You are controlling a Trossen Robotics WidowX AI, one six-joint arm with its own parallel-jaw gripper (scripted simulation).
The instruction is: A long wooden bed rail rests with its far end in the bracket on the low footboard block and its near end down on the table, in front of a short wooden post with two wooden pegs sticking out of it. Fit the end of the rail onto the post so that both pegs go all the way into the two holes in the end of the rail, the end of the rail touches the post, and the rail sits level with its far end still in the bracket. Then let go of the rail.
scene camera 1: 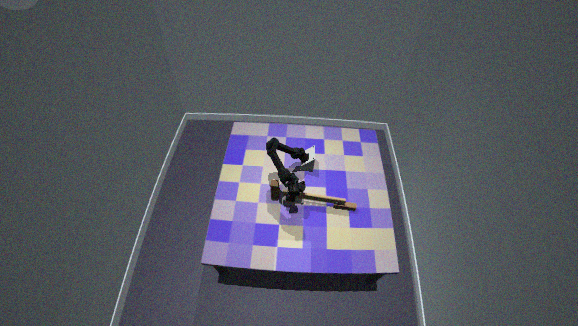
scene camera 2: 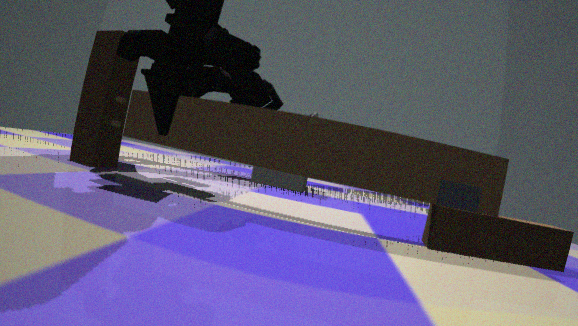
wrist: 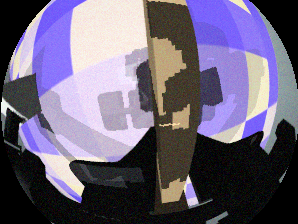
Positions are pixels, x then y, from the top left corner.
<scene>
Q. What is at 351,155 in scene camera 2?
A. A long wooden rail.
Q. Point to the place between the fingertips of my gripper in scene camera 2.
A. At 167,136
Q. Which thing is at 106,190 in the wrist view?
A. My gripper.
</scene>
